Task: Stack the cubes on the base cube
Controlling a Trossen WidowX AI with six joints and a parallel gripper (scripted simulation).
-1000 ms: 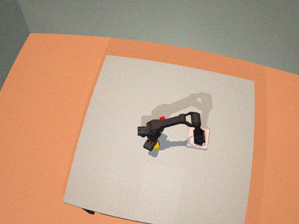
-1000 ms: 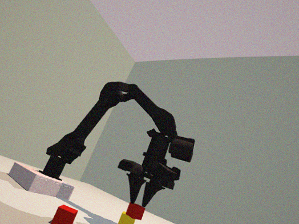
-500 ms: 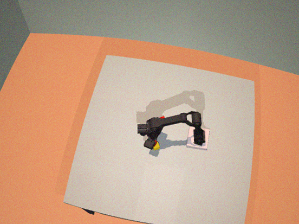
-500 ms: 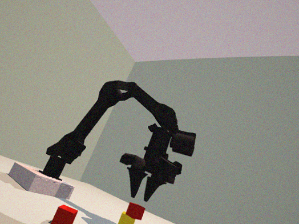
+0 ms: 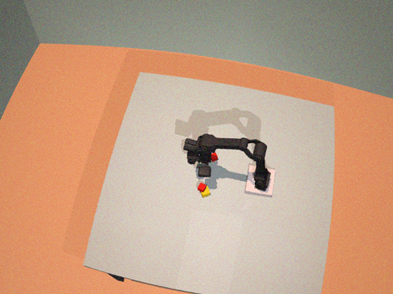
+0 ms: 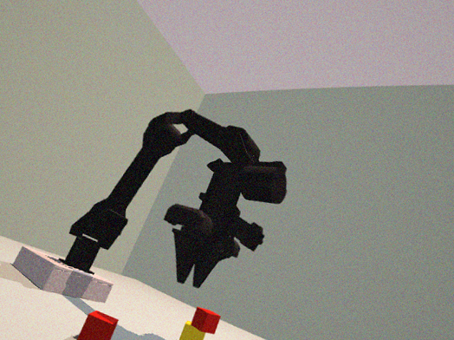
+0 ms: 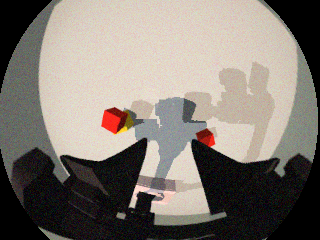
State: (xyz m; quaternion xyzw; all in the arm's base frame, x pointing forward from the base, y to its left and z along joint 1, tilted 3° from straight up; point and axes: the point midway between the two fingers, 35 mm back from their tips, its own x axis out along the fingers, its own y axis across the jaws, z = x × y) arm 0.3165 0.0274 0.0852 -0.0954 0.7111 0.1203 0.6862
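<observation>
Right now my gripper tip is 10 cm to the right of the red cube, 5 cm above it and 2 cm past it. Round my gripper tip: yellow cube (10 cm to the left, 9 cm below, 4 cm behind).
</observation>
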